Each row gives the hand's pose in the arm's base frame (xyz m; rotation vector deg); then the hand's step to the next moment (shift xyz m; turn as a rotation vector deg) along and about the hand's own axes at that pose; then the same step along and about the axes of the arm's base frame.
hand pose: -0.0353 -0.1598 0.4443 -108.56 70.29 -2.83
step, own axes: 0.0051 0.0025 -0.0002 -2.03 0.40 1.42
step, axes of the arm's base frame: 0.0007 -0.0044 -0.0035 -0.70 2.38 -0.37
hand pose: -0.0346 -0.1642 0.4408 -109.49 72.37 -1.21
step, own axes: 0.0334 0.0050 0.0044 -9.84 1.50 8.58
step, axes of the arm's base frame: 0.0146 -0.0238 -0.0195 -2.34 12.66 -2.66
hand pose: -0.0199 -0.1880 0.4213 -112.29 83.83 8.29
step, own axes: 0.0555 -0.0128 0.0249 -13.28 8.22 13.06
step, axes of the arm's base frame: 0.0388 -0.0288 -0.0391 -8.19 17.07 -7.49
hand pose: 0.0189 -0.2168 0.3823 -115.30 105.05 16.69
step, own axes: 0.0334 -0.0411 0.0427 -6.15 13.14 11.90
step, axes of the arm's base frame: 0.0493 -0.0096 -0.0459 -12.34 9.84 -10.14
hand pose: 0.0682 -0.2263 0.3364 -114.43 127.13 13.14
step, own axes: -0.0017 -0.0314 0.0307 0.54 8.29 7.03
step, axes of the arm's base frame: 0.0316 0.0049 -0.0301 -8.25 1.81 -6.86
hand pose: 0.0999 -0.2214 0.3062 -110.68 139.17 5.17
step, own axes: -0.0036 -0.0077 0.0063 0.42 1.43 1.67
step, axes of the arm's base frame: 0.0083 0.0022 -0.0062 -1.50 0.03 -1.66
